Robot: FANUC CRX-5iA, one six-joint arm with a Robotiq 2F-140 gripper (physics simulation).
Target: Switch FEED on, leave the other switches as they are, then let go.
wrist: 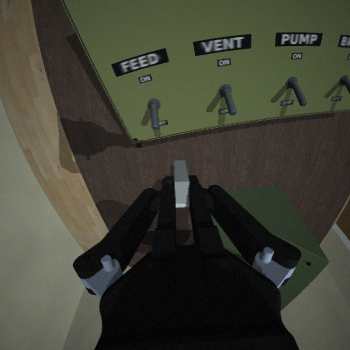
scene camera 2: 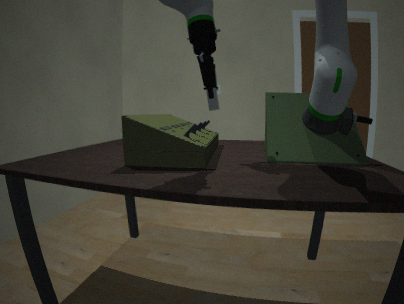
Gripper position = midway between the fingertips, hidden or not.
Note:
In view: my gripper (scene camera 2: 214, 109) and an olive switch box (wrist: 181, 63).
My gripper shows as well in the wrist view (wrist: 179, 169).

